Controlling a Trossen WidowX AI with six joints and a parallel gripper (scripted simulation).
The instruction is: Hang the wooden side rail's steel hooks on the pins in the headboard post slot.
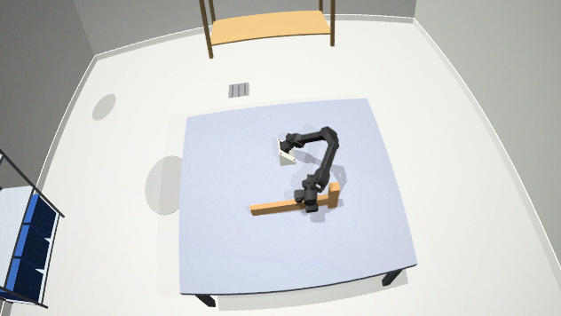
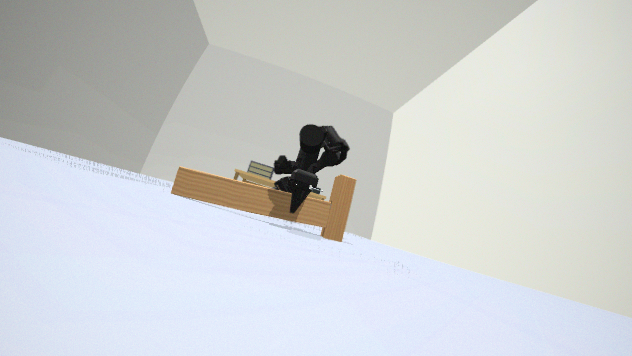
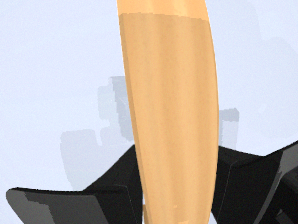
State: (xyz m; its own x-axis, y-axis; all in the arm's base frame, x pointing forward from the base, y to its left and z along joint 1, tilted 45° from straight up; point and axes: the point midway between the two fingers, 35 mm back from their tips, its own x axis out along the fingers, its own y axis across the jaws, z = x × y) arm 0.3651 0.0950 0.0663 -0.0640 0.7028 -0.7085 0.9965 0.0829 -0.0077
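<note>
My gripper tip is 1 cm past the headboard post, 12 cm to the right of it and 5 cm below it.
</note>
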